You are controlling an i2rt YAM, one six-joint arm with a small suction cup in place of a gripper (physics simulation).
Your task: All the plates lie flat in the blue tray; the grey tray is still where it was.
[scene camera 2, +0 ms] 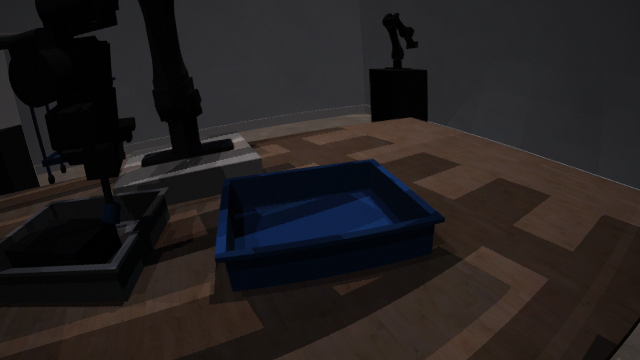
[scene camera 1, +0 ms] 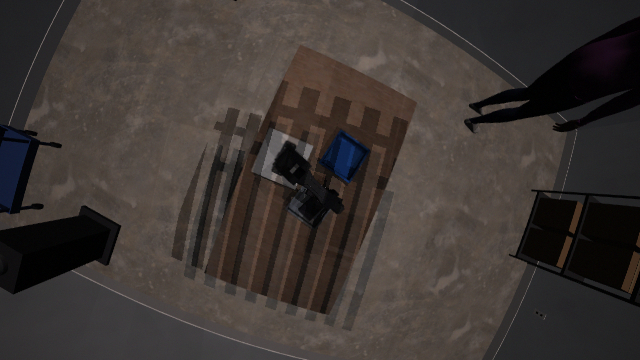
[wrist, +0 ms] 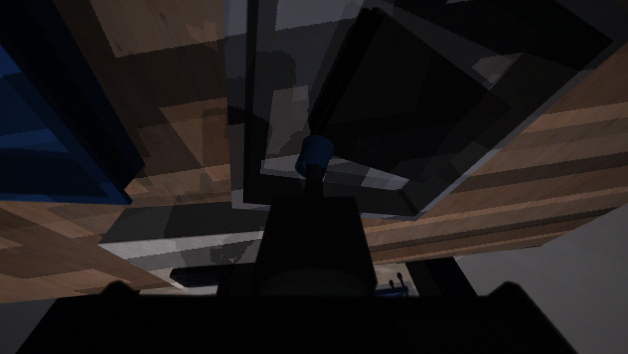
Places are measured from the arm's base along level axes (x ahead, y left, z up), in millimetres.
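Pixels of known places: end effector, tool point: (scene camera 2: 114,222) (wrist: 314,149); arm's base, origin of the base link: (scene camera 2: 187,154) (wrist: 240,271).
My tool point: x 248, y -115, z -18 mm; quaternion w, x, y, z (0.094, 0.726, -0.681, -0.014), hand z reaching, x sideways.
Ahead of a thing's pixels: the offset from my tool point to its top centre. "spot": to the spot under its first point.
The grey tray @[dz +15, dx +19, dy -57 mm] (scene camera 2: 66,268) (wrist: 382,179) stands at the table's left, next to the blue tray @[dz +15, dx +74, dy +286 mm] (scene camera 2: 331,255) (scene camera 1: 353,172) (wrist: 25,136). A dark square plate @[dz +11, dx +28, dy -79 mm] (wrist: 408,96) (scene camera 2: 58,241) lies in the grey tray, hard to make out in the shadow. My suction cup (scene camera 2: 109,213) (wrist: 314,154) is down inside the grey tray, at the plate's edge near a tray corner, and seems to sit on it. A lighter blue flat shape @[spot: dz -32, dx +39, dy +306 mm] (scene camera 2: 322,214) shows on the blue tray's floor; it may be a plate. In the overhead view my arm hides the grey tray.
My arm's base stands on a light grey block (scene camera 2: 201,165) (scene camera 1: 268,165) behind the trays. Another arm on a black pedestal (scene camera 2: 397,93) (scene camera 1: 53,251), a person (scene camera 1: 581,76), a shelf rack (scene camera 1: 586,196) and a blue cart (scene camera 1: 13,170) stand around the table.
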